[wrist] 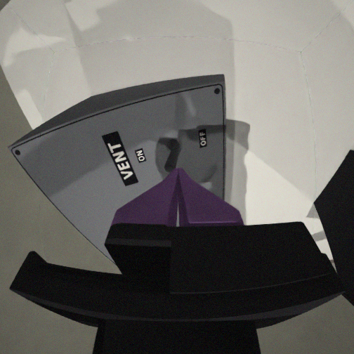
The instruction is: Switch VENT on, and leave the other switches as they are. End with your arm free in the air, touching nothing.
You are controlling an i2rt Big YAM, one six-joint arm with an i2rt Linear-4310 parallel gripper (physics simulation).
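Note:
The VENT label (120, 158) is on a grey switch panel (75, 185) in the middle left of the wrist view. The small ON label (140, 155) is beside it, and the OFF label (202, 138) is near the panel's right edge. The dark VENT switch lever (171, 152) shows between ON and OFF, in shadow. Its outline is unclear, and I cannot tell which way it leans. My gripper (177, 174) is shut and empty. Its purple fingertips are over the panel, just below the lever in the view; whether they touch it cannot be told. The fingers and gripper body hide the lower panel.
The panel is a raised box with dark side walls and screws (217, 91) at its corners. A pale surface (270, 100) with thin seams lies behind and to the right of it. A black shape (340, 215) stands at the right edge. Shadows fall across the panel.

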